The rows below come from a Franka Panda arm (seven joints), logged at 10 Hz.
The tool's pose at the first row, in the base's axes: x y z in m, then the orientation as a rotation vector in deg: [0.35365 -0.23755 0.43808 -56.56 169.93 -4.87]
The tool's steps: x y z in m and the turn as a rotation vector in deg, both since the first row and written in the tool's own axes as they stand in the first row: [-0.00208 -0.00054 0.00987 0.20 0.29 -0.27]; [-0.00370 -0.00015 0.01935 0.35 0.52 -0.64]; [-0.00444 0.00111 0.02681 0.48 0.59 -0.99]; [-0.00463 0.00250 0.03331 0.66 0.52 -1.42]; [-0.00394 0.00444 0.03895 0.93 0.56 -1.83]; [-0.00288 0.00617 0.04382 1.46 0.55 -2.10]
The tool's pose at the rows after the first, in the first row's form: [0.35594 -0.23720 0.42825 -57.01 170.00 -5.32]; [0.35730 -0.23636 0.41876 -57.61 169.98 -5.67]; [0.35737 -0.23526 0.41124 -58.13 169.83 -5.90]; [0.35689 -0.23434 0.40467 -58.74 169.49 -6.13]; [0.35536 -0.23347 0.39893 -59.32 169.23 -6.56]; [0.35362 -0.23295 0.39397 -59.66 168.90 -7.33]
